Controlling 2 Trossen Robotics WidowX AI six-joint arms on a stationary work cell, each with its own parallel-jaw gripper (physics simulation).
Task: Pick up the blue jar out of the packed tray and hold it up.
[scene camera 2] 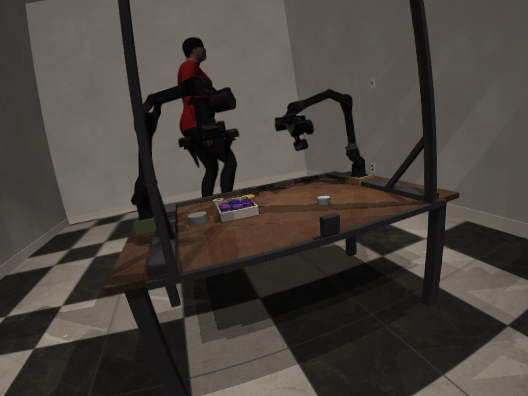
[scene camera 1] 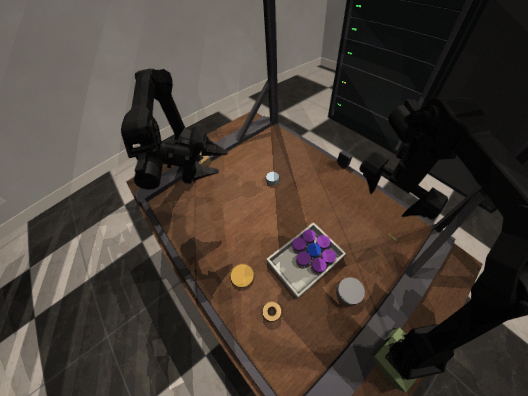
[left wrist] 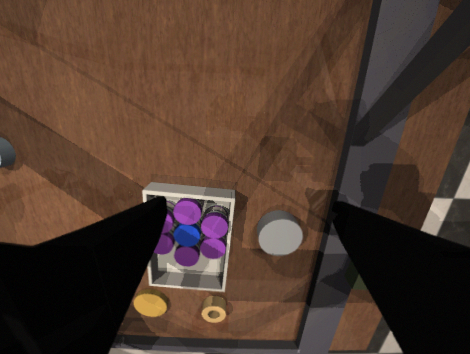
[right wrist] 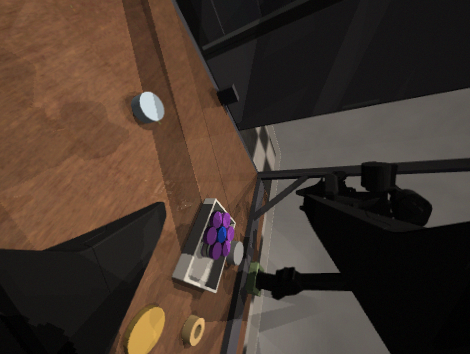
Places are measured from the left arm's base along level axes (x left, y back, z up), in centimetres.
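Pixels of known places: left gripper, fingertip midpoint: (scene camera 2: 213,164) (scene camera 1: 386,203) (left wrist: 250,207) (right wrist: 297,200); right gripper, fingertip midpoint: (scene camera 2: 295,141) (scene camera 1: 222,162) (right wrist: 235,204); left arm's base, origin of the base link: (scene camera 2: 147,216) (scene camera 1: 402,358) (right wrist: 259,279); right arm's base, origin of the base link: (scene camera 2: 359,175).
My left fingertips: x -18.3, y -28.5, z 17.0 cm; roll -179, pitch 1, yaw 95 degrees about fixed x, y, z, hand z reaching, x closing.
Ahead of a thing's pixels: the offset from my left fingertips to its top centre.
The blue jar {dx +15.8, dy -6.6, dz -17.6 cm} (scene camera 1: 314,250) (scene camera 2: 236,205) (left wrist: 187,235) (right wrist: 222,234) stands in the white-rimmed tray {dx +18.7, dy -6.5, dz -18.4 cm} (scene camera 1: 283,278) (scene camera 2: 240,214) (left wrist: 192,190) (right wrist: 192,245), ringed closely by several purple-topped jars {dx +20.0, dy -6.5, dz -17.6 cm} (scene camera 1: 304,258) {dx +11.6, dy -6.7, dz -17.6 cm} (left wrist: 187,212). One end of the tray holds no jars. My left gripper (scene camera 1: 388,202) (left wrist: 250,207) is open and empty, high above the table; in its wrist view the tray lies partly behind the left-hand finger. My right gripper (scene camera 1: 221,162) (right wrist: 235,204) is open and empty, raised over the far-left part of the table in scene camera 1, well away from the tray.
A grey cylinder {dx +15.3, dy +8.9, dz -19.0 cm} (scene camera 1: 351,291) (scene camera 2: 198,218) (left wrist: 280,235) stands beside the tray. A yellow disc {dx +37.3, dy -14.4, dz -20.8 cm} (scene camera 1: 242,275) (left wrist: 151,303) and a tan ring {dx +36.3, dy -0.6, dz -19.5 cm} (scene camera 1: 265,311) lie on its other side. A pale blue cylinder {dx +6.8, dy -39.2, dz -19.6 cm} (scene camera 1: 272,178) (scene camera 2: 324,200) stands farther off. Dark frame posts (scene camera 1: 270,60) rise at the table's edges.
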